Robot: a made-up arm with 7 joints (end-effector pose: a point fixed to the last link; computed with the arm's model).
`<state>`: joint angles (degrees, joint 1 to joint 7).
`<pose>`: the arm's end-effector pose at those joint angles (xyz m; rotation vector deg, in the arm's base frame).
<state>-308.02 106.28 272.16 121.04 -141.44 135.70 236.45</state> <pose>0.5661 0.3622 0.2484 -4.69 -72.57 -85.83</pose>
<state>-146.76 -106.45 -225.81 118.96 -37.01 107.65 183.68</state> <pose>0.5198 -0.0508 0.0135 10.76 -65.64 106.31</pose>
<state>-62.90 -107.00 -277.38 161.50 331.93 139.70 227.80</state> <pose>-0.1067 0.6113 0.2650 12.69 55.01 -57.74</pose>
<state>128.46 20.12 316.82 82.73 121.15 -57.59 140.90</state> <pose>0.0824 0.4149 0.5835 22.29 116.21 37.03</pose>
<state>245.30 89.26 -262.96 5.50 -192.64 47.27 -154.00</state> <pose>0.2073 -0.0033 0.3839 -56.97 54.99 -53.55</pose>
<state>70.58 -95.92 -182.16 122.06 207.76 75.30 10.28</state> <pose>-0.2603 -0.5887 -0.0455 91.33 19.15 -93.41</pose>
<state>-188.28 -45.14 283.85 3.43 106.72 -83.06 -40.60</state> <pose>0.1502 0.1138 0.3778 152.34 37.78 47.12</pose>
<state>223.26 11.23 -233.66 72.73 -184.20 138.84 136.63</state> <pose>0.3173 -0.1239 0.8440 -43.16 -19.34 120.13</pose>
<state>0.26 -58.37 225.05 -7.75 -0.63 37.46 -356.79</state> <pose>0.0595 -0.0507 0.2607 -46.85 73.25 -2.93</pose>
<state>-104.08 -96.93 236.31 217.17 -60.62 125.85 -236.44</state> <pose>0.3089 0.5222 0.2626 120.99 -101.20 -0.10</pose>
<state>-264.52 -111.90 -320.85 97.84 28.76 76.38 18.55</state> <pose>-0.2772 -0.5226 0.5227 -10.56 -78.38 -67.00</pose>
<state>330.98 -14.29 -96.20 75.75 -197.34 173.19 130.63</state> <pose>-0.2494 -0.2129 0.7863 -53.89 41.43 10.18</pose>
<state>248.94 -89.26 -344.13 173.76 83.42 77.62 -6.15</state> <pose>0.3581 0.6712 0.3885 81.22 66.03 60.81</pose>
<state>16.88 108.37 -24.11 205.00 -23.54 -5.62 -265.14</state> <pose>0.6077 0.3250 0.3548 -90.21 13.48 -81.69</pose>
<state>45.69 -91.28 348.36 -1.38 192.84 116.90 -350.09</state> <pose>0.0480 -0.0631 0.5944 31.98 -18.23 48.26</pose>
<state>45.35 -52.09 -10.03 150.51 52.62 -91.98 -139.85</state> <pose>-0.2512 -0.3807 0.7576 45.74 -127.21 88.00</pose>
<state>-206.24 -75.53 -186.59 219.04 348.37 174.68 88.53</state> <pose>0.4327 -0.2266 0.5421 65.38 -138.58 -28.70</pose>
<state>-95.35 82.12 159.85 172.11 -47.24 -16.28 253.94</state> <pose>-0.1519 -0.7235 0.4603 45.70 -74.51 66.39</pose>
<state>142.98 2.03 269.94 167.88 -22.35 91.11 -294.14</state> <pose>0.1143 0.1267 1.0723 -106.40 28.15 -64.19</pose>
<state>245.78 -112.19 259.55 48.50 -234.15 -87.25 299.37</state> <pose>-0.1433 0.2097 0.1638 94.05 80.32 -35.70</pose>
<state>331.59 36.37 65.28 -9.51 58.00 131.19 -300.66</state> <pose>-0.0171 0.0734 0.4535 6.20 -8.19 -137.76</pose>
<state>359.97 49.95 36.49 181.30 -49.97 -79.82 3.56</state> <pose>0.3664 0.0190 0.8276 -46.10 19.67 169.62</pose>
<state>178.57 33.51 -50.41 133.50 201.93 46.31 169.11</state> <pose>-0.5485 0.2638 0.8368 -1.87 -26.20 -50.11</pose>
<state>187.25 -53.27 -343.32 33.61 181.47 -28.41 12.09</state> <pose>-0.1016 -0.0783 0.5310 153.30 15.69 -85.36</pose>
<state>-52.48 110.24 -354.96 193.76 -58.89 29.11 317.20</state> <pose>0.4590 -0.5857 0.2122 109.94 23.85 -1.55</pose>
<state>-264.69 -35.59 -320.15 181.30 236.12 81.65 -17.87</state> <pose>0.1413 -0.4238 0.9586 -104.73 12.49 -121.86</pose>
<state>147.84 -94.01 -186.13 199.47 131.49 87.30 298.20</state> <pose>0.6264 -0.2809 0.4981 -55.44 -29.48 -92.31</pose>
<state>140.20 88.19 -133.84 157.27 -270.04 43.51 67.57</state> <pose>-0.5091 0.5915 0.4880 -90.78 -61.64 -39.90</pose>
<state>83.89 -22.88 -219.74 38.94 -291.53 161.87 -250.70</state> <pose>-0.0986 -0.2841 0.4287 32.40 32.30 83.46</pose>
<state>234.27 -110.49 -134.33 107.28 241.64 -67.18 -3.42</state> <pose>-0.0407 0.4662 0.0737 -5.07 -72.26 -33.49</pose>
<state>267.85 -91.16 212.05 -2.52 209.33 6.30 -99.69</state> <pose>-0.0587 -0.0736 0.3340 92.72 9.21 -10.45</pose>
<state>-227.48 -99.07 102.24 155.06 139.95 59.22 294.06</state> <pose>0.4112 -0.6510 0.1744 -150.90 40.49 -81.47</pose>
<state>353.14 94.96 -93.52 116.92 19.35 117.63 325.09</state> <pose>0.3925 -0.4319 0.2989 107.93 -59.17 -92.78</pose>
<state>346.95 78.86 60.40 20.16 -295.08 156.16 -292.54</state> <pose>0.1570 0.1631 0.3916 -38.17 45.72 -134.09</pose>
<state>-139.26 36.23 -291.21 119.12 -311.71 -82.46 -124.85</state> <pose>-0.2537 -0.4225 0.7399 25.75 -77.14 -9.03</pose>
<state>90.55 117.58 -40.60 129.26 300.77 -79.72 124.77</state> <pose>0.0290 0.4401 -0.0907 -113.36 -70.05 43.18</pose>
